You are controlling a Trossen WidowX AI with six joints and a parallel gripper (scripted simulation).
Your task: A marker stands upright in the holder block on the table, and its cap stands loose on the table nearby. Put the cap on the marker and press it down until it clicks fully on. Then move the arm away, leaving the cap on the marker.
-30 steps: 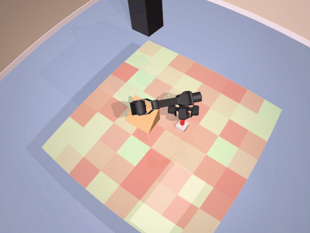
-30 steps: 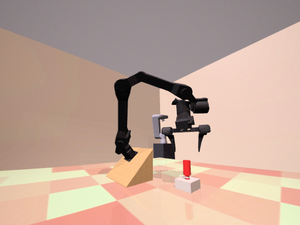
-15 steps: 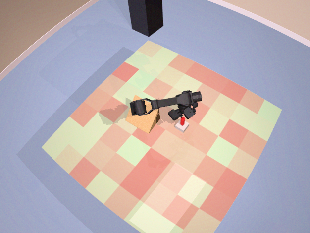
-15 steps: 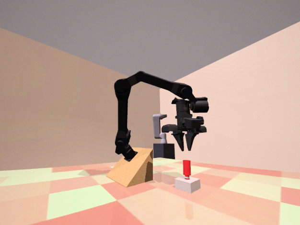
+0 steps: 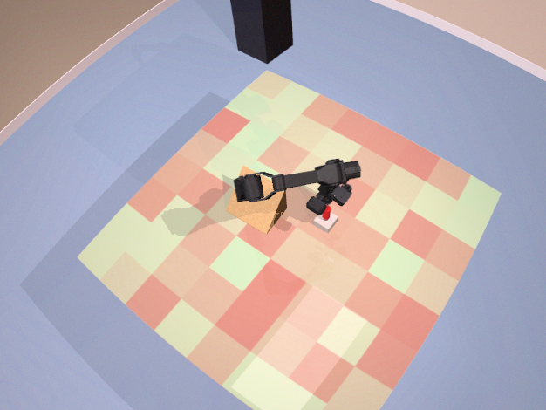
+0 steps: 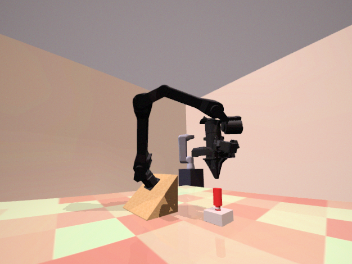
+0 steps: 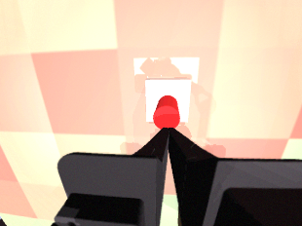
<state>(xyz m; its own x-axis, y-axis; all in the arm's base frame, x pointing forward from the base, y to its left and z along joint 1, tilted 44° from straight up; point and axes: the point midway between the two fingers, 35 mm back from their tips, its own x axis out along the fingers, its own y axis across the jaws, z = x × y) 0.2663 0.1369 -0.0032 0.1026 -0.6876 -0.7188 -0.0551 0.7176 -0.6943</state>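
Now: the red marker cap 6 cm below my gripper tip. Round my gripper tip: white holder block 11 cm below.
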